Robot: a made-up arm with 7 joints.
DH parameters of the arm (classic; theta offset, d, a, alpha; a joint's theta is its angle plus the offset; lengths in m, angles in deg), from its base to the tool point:
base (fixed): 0 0.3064 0.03 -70
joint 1: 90 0.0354 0.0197 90
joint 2: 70 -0.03 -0.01 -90
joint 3: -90 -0.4 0.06 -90
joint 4: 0 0.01 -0.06 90
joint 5: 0 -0.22 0.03 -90
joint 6: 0 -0.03 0 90
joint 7: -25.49 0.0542 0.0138 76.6
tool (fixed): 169.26 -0.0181 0 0
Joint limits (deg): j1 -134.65..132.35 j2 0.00..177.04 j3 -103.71..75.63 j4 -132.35..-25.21 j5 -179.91..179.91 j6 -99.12..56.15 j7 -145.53..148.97
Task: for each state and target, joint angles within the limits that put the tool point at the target. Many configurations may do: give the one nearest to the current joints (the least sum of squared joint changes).
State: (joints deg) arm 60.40 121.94 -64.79 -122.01 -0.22 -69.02 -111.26
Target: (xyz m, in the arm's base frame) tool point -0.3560 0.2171 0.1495
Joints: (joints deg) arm 62.76 74.61 -70.57 -126.75 -0.42 -74.19 -113.62
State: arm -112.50 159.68 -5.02 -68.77 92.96 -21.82 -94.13
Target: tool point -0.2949 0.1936 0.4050
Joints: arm -120.70 164.63 0.05 -114.45 88.20 -20.73 -95.67
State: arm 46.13 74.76 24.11 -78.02 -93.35 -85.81 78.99
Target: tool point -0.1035 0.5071 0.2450
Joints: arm 71.46 62.60 37.46 -102.63 -96.80 -78.85 75.38
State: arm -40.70 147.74 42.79 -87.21 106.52 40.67 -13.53
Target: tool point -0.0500 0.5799 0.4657
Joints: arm -77.62 95.29 75.63 -69.63 108.00 38.41 -16.46
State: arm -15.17 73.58 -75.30 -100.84 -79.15 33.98 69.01
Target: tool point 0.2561 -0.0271 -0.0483
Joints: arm -32.56 30.20 -67.18 -125.28 -72.69 37.48 67.24
